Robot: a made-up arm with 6 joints.
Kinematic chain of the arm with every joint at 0, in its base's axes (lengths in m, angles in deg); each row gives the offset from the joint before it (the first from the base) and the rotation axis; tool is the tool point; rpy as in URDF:
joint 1: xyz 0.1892 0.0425 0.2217 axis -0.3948 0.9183 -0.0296
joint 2: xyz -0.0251 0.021 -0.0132 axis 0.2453 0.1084 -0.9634
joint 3: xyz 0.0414 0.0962 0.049 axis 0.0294 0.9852 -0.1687
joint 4: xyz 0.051 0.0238 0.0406 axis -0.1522 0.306 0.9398
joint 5: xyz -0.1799 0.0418 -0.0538 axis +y
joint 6: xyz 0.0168 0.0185 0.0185 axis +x
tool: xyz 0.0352 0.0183 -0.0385 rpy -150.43 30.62 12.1
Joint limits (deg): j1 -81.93..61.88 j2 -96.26..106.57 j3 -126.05..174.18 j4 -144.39..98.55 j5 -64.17..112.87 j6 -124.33..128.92
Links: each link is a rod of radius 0.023 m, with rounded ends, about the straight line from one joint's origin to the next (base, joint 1, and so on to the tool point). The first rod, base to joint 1, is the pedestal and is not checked.
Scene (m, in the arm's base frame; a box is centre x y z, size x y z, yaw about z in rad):
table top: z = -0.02
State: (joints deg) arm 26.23 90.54 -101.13 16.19 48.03 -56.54
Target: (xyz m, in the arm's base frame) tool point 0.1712 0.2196 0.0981
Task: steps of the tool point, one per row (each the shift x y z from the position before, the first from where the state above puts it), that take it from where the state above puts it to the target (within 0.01 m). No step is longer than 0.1 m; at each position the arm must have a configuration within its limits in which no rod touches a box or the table.
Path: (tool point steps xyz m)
1: 0.0199 0.0468 -0.0222
2: 0.0044 0.0556 -0.0138
3: -0.0123 0.0579 -0.0039
4: -0.0277 0.0538 0.0070
5: -0.0396 0.0441 0.0171

